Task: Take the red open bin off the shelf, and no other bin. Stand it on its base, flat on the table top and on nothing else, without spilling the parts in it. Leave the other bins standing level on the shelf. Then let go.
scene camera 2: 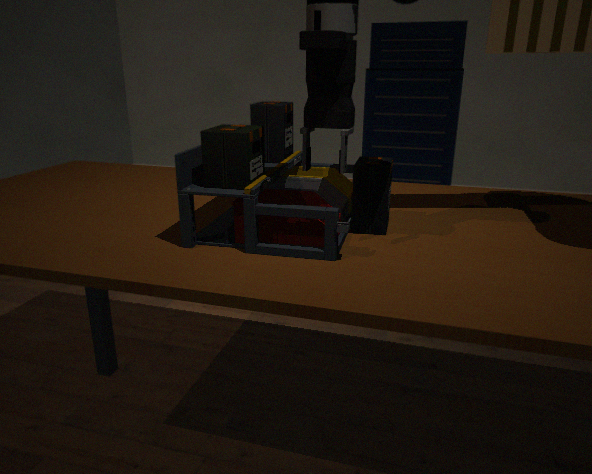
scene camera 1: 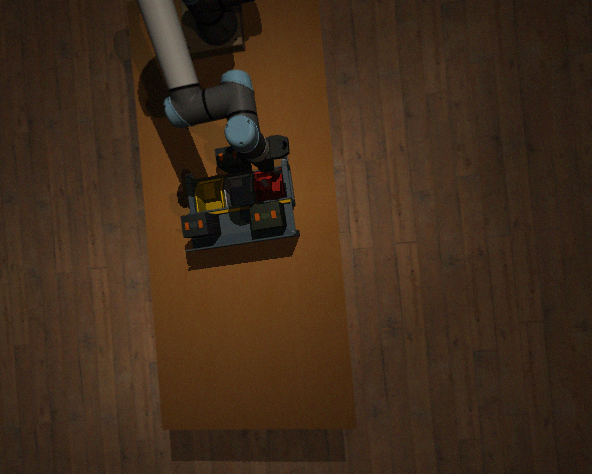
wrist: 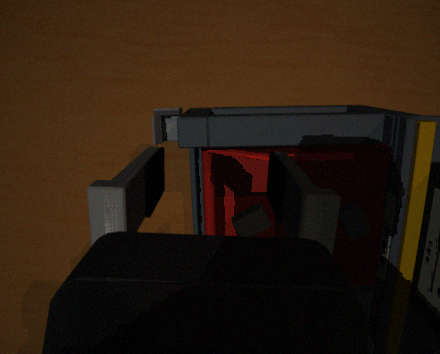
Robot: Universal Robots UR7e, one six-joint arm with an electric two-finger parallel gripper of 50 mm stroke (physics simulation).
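Places are measured from the arm's base along level axes (x down, y left, z ahead), in millimetres.
Where they show: gripper, fingertip midpoint: (scene camera 2: 324, 170) (scene camera 1: 278, 164) (wrist: 216, 171); arm's base, origin of the base link: (scene camera 1: 217, 25).
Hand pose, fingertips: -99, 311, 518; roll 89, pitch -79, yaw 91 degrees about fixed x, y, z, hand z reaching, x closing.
Each offset is from my fingertips to the top centre of the thing, as dx, dy, dz. "spot": to the spot under its first point.
The red open bin {+62, -37, +84} (scene camera 1: 272, 186) (scene camera 2: 295, 227) (wrist: 257, 170) sits in the lower bay of the grey shelf (scene camera 1: 240, 232) (scene camera 2: 250, 227) (wrist: 300, 130), at the end nearest scene camera 2. Grey parts {spot: +119, -68, +46} (wrist: 251, 220) lie in it. My gripper (scene camera 2: 325, 167) (wrist: 216, 171) is open and empty and points down. In the wrist view, one finger is over the table outside the bin's front wall and the other is over the bin's inside. Fingertip height above the rim is hard to tell. The arm hides the fingers in the overhead view.
A grey bin {+62, -145, +114} (scene camera 1: 239, 192) and a yellow bin {+62, -254, +140} (scene camera 1: 209, 196) stand beside the red one. Dark boxes {-56, -11, +178} (scene camera 1: 267, 217) {-81, -235, +234} (scene camera 1: 200, 226) stand on the shelf's upper level behind a yellow strip (scene camera 2: 257, 185) (wrist: 419, 200). Another dark box {+11, -183, -17} (scene camera 1: 230, 160) (scene camera 2: 371, 200) stands on the table in front.
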